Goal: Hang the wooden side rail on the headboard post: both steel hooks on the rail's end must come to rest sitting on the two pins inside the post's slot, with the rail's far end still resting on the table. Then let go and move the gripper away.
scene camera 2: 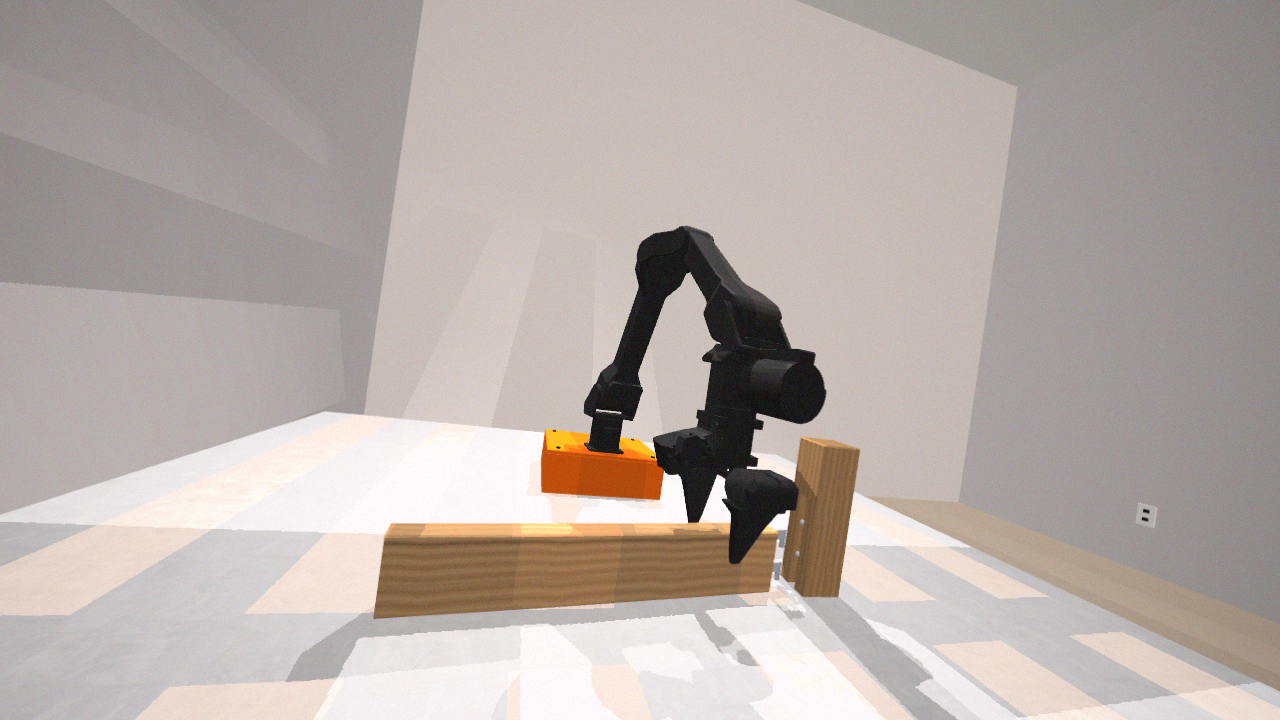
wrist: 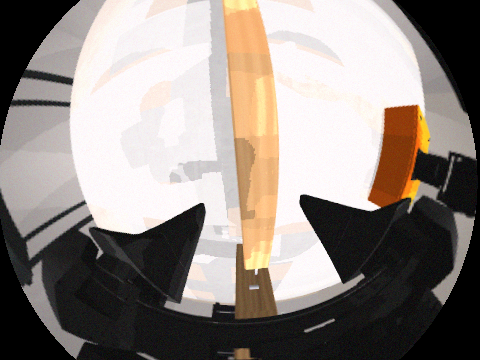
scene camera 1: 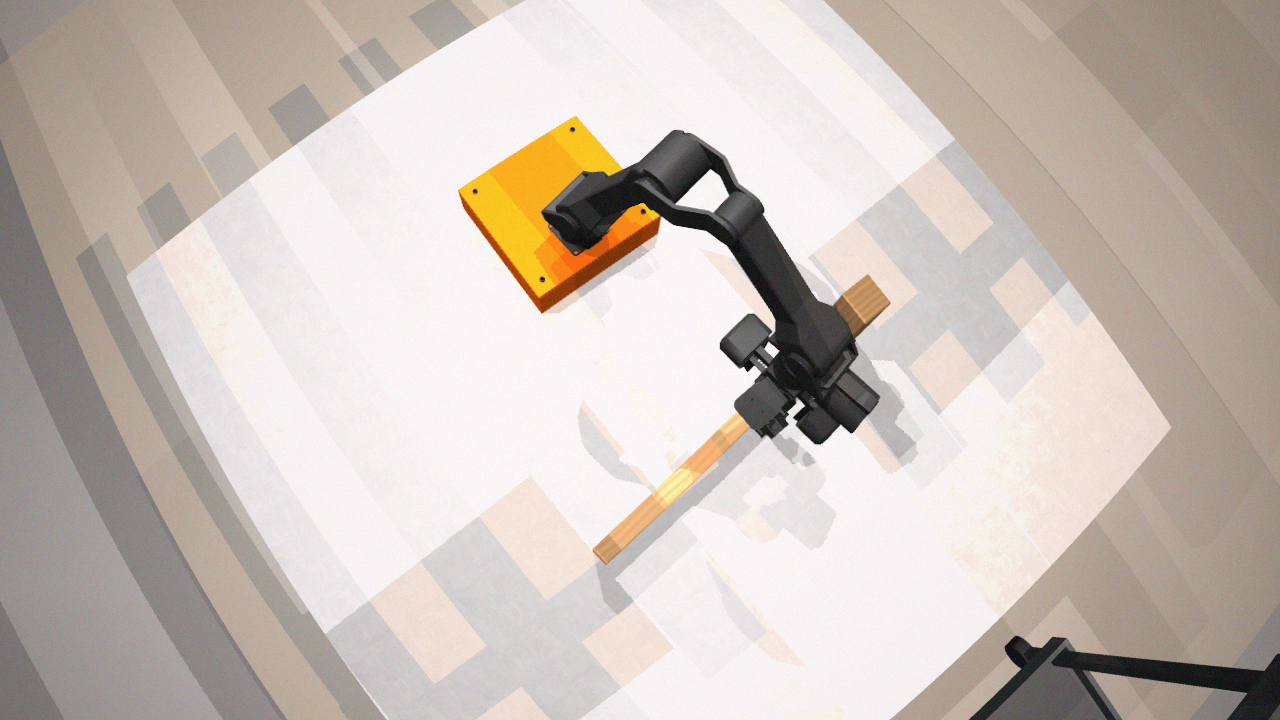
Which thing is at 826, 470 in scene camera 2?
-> A headboard post.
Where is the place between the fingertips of my gripper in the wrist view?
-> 253, 204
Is my gripper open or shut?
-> Open.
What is my gripper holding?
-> Nothing.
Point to a wooden side rail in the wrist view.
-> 252, 89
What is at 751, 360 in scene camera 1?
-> My gripper.
